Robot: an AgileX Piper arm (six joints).
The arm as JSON. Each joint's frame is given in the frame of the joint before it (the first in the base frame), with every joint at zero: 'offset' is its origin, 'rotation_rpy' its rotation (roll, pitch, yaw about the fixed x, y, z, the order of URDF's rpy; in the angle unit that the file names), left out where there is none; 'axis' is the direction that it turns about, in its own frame. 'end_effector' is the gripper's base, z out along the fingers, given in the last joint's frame.
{
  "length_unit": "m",
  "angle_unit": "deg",
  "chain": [
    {
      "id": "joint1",
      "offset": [
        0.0,
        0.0,
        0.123
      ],
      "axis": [
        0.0,
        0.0,
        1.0
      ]
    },
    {
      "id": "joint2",
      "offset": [
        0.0,
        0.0,
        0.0
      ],
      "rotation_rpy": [
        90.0,
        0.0,
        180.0
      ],
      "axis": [
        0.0,
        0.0,
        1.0
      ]
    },
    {
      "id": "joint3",
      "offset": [
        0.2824,
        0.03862,
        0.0
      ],
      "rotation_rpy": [
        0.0,
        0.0,
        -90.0
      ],
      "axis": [
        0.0,
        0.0,
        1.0
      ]
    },
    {
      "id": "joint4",
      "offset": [
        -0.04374,
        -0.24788,
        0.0
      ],
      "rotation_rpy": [
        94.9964,
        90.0,
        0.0
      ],
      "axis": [
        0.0,
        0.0,
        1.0
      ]
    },
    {
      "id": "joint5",
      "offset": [
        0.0,
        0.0,
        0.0
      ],
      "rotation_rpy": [
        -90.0,
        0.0,
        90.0
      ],
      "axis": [
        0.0,
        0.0,
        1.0
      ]
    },
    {
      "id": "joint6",
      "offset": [
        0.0,
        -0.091,
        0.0
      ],
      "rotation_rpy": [
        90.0,
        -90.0,
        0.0
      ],
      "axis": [
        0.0,
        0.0,
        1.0
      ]
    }
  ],
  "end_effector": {
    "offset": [
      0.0,
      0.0,
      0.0
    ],
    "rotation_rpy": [
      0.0,
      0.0,
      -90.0
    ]
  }
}
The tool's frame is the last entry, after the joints.
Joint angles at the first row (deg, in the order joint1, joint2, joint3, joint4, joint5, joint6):
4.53, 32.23, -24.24, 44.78, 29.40, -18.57
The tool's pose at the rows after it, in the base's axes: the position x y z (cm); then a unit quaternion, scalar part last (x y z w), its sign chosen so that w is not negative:
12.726, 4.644, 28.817, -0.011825, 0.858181, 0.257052, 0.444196
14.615, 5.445, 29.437, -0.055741, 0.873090, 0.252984, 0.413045
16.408, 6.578, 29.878, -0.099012, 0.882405, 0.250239, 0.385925
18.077, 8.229, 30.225, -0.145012, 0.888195, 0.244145, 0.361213
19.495, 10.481, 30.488, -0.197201, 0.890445, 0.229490, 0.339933
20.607, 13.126, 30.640, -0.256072, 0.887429, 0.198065, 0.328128
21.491, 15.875, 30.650, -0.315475, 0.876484, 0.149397, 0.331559
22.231, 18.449, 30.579, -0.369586, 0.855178, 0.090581, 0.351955
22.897, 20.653, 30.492, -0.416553, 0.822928, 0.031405, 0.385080
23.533, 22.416, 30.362, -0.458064, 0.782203, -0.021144, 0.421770
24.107, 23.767, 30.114, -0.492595, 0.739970, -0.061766, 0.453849
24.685, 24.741, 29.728, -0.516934, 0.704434, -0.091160, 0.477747
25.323, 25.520, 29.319, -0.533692, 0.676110, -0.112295, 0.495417
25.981, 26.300, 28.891, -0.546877, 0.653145, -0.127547, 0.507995
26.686, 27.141, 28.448, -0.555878, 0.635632, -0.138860, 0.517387
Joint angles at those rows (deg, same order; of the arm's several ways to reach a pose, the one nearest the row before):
5.22, 39.59, -29.24, 43.82, 33.39, -22.22
6.90, 46.15, -33.70, 43.04, 35.98, -25.15
9.92, 52.14, -37.95, 41.38, 37.40, -26.47
14.49, 57.87, -42.38, 38.01, 37.93, -25.71
20.52, 63.37, -47.09, 32.27, 37.89, -22.89
27.36, 68.56, -51.87, 23.37, 37.32, -18.25
34.19, 73.43, -56.29, 11.34, 36.17, -12.03
40.20, 77.78, -59.91, -2.86, 34.57, -4.83
44.83, 81.46, -62.48, -17.74, 32.60, 2.33
47.89, 84.48, -64.02, -31.91, 30.34, 8.49
49.65, 86.91, -64.72, -44.46, 27.92, 13.86
50.42, 88.98, -64.99, -55.39, 25.83, 19.22
50.61, 90.95, -65.39, -64.80, 24.22, 24.42
50.63, 93.03, -66.17, -72.61, 23.08, 28.94
50.63, 95.32, -67.42, -79.13, 22.44, 33.05

